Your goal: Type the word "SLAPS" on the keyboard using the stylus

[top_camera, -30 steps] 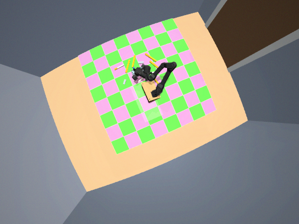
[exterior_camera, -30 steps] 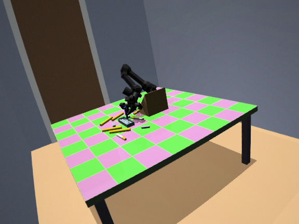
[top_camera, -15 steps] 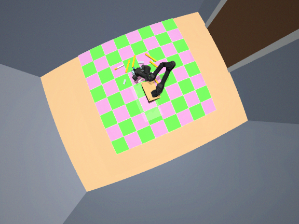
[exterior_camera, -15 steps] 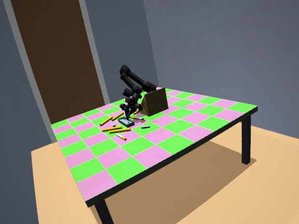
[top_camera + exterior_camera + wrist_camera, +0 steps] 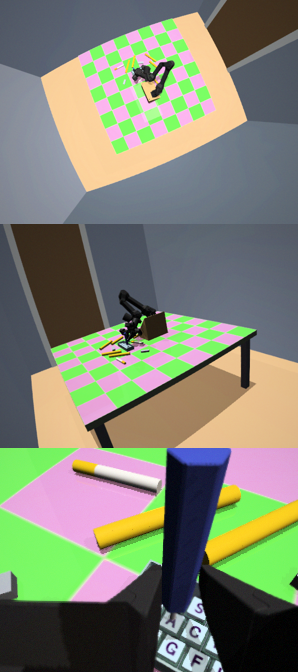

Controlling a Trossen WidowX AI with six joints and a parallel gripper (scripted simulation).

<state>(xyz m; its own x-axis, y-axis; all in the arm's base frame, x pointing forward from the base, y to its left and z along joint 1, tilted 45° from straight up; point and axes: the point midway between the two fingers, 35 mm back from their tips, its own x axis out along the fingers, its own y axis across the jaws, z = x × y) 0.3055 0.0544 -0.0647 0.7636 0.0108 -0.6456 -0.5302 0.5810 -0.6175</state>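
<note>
The grey block lies 90 mm ahead of my gripper tip, 100 mm to the right of it and 60 mm below it. From my gripper tip the other things lie so: blue stylus (20 mm below).
</note>
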